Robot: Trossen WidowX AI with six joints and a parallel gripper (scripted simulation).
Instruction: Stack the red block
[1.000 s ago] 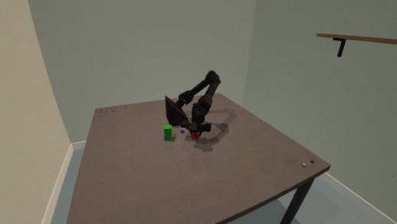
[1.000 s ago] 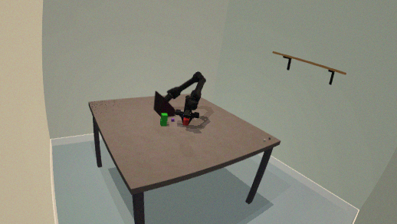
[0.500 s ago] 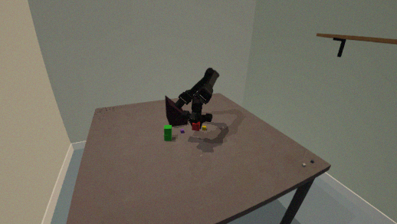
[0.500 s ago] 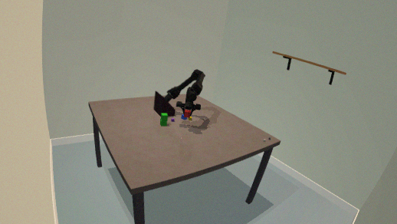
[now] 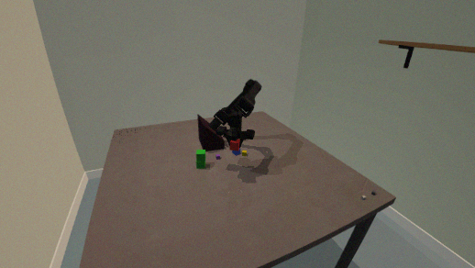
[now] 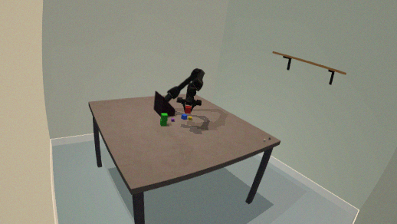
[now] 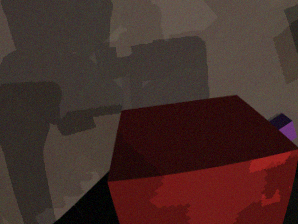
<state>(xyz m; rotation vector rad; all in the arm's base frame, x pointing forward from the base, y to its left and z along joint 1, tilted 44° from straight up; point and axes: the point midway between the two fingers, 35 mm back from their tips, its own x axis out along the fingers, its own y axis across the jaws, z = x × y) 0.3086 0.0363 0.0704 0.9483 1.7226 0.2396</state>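
Right now my gripper tip is 10 cm past the tiny purple block, 7 cm to the left of it and 11 cm above it. From my gripper tip the other things lie so: red block 2 cm above; then small yellow block 11 cm behind, 9 cm to the left, 11 cm below; then blue block 14 cm behind, 5 cm to the left, 10 cm below.
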